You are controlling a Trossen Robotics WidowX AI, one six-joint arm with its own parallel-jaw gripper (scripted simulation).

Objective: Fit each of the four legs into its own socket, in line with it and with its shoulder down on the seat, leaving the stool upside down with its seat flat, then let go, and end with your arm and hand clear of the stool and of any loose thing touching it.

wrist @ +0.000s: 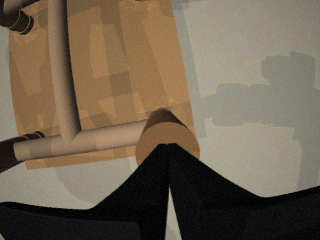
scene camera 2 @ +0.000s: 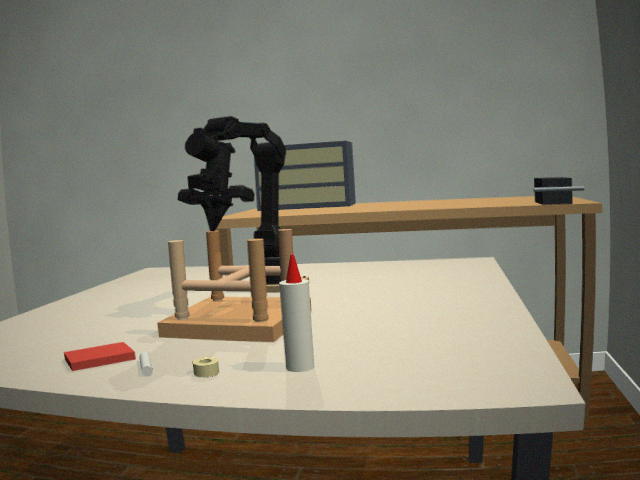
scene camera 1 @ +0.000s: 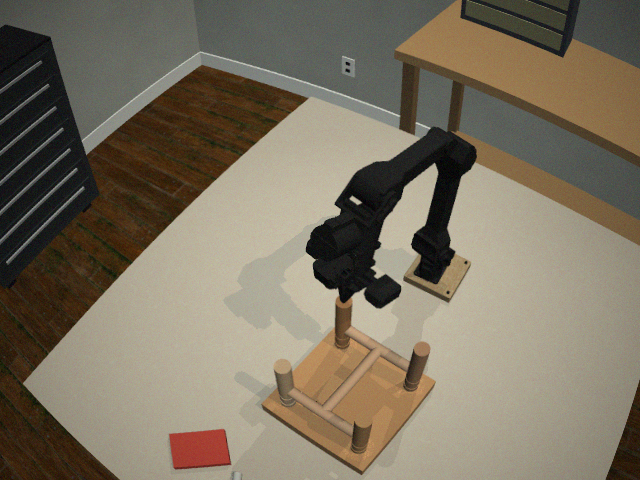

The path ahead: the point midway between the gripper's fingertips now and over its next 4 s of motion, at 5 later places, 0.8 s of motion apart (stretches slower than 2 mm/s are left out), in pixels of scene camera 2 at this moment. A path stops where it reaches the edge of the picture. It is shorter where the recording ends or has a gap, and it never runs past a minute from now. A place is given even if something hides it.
My gripper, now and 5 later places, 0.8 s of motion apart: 212, 231; 210, 232; 210, 231; 205, 221; 173, 223; 172, 240
